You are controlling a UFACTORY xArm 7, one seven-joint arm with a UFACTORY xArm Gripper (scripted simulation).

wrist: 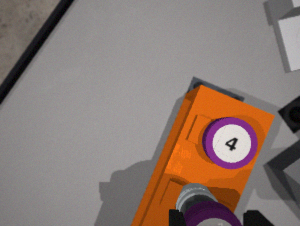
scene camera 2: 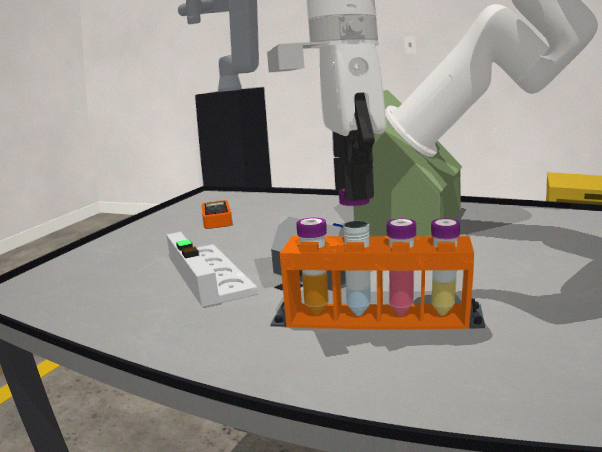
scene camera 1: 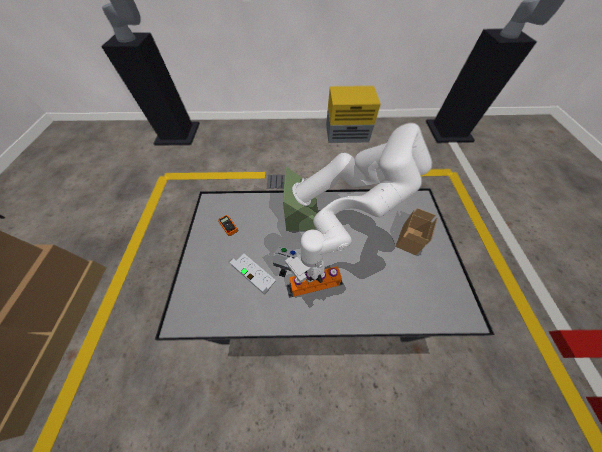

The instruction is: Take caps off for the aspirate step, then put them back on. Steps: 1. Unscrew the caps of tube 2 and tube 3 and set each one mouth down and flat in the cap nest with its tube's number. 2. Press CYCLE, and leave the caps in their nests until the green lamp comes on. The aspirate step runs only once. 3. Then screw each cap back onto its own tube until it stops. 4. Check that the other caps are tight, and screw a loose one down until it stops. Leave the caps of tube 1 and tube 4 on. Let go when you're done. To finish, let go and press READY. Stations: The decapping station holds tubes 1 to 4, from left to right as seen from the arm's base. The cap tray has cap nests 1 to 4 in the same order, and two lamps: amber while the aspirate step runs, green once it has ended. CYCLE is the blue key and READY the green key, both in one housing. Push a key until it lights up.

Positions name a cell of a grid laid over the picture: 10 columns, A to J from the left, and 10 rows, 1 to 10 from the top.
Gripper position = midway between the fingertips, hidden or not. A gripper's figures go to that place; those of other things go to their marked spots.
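I see my gripper (scene camera 2: F5), which is 0.59 m from the lens. An orange meter (scene camera 2: D5) is there as well, and that meter is 1.05 m from the lens.
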